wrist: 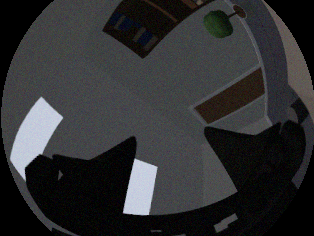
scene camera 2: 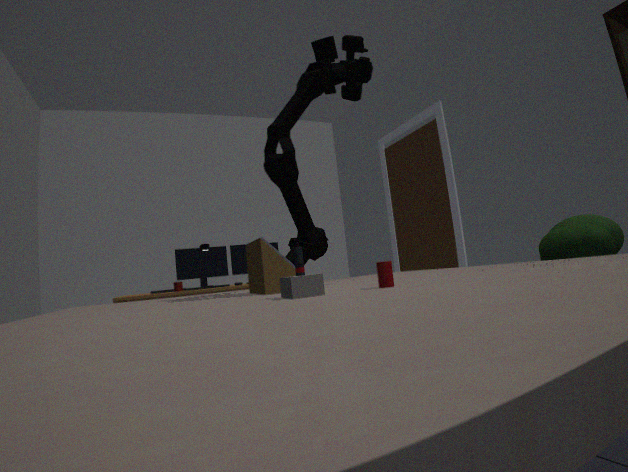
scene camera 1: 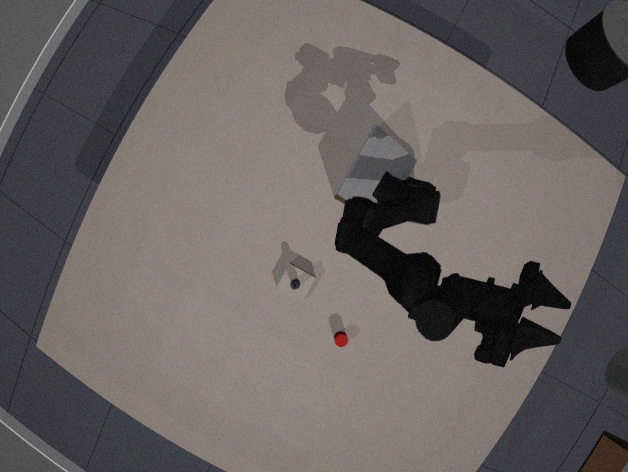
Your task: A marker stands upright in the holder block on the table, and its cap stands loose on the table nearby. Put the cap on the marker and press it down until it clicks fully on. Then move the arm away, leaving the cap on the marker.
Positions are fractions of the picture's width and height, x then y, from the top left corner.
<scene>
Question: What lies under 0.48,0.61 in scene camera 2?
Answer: A grey holder block.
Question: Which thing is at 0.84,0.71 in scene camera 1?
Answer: My gripper.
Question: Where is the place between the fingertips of my gripper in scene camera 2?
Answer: At 0.58,0.14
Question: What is my gripper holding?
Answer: Nothing.
</scene>
